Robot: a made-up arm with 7 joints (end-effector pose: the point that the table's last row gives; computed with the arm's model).
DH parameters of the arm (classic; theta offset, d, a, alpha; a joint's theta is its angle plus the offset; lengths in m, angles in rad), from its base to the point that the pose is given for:
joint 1: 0 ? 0 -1.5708
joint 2: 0 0 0 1.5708
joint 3: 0 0.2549 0.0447 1.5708
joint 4: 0 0 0.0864 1.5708
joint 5: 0 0.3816 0 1.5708
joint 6: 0 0 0.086 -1.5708
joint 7: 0 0.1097 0 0
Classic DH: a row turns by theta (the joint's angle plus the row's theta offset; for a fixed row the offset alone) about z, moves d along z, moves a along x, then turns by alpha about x.
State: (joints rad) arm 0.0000 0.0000 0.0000 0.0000 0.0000 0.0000 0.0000
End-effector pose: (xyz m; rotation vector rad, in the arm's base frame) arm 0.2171 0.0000 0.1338 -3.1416 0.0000 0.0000
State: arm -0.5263 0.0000 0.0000 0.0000 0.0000 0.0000 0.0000
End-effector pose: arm 0.1877 -0.1091 0.1338 -3.0334 0.8172 0.0000
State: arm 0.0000 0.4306 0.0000 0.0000 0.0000 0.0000 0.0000
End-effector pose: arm 0.0986 0.0000 0.0648 -3.0691 0.0000 0.6712
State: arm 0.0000 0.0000 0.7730 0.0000 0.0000 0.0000 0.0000
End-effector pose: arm 0.1554 0.1516 0.1338 -2.9098 -1.1842 0.0000
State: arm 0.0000 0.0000 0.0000 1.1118 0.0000 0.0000 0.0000
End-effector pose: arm 0.5615 0.0000 0.5620 -2.6685 0.0000 -1.6578
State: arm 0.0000 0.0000 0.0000 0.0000 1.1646 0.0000 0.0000
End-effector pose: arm 0.1651 -0.0790 0.1338 -2.6239 1.7277 0.0000
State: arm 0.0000 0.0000 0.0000 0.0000 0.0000 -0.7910 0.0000
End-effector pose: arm 0.2696 0.0000 0.2275 -2.8991 0.0000 -1.2104
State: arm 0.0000 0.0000 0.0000 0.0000 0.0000 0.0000 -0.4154
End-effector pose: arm 0.2171 0.0000 0.1338 -3.0741 -0.6478 0.0000
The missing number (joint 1, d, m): 0.3702
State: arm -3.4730 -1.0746 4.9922 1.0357 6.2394 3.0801 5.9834
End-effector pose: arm 0.1449 0.2361 0.4863 0.0929 1.9945 -1.9265
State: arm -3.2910 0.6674 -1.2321 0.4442 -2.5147 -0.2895 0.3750
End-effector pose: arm 0.0207 0.2016 0.1528 -1.1013 2.4597 -0.1597
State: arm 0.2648 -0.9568 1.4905 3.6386 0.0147 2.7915 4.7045
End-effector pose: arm -0.4117 -0.1880 0.6756 -0.6897 1.9675 1.0981
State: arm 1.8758 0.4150 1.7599 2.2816 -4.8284 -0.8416 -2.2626
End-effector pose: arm -0.3756 0.2109 0.8738 -0.4990 -1.2920 -0.4422
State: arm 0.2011 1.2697 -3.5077 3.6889 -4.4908 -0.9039 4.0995
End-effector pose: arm 0.5744 0.1730 0.3076 -1.2147 1.3512 0.2923
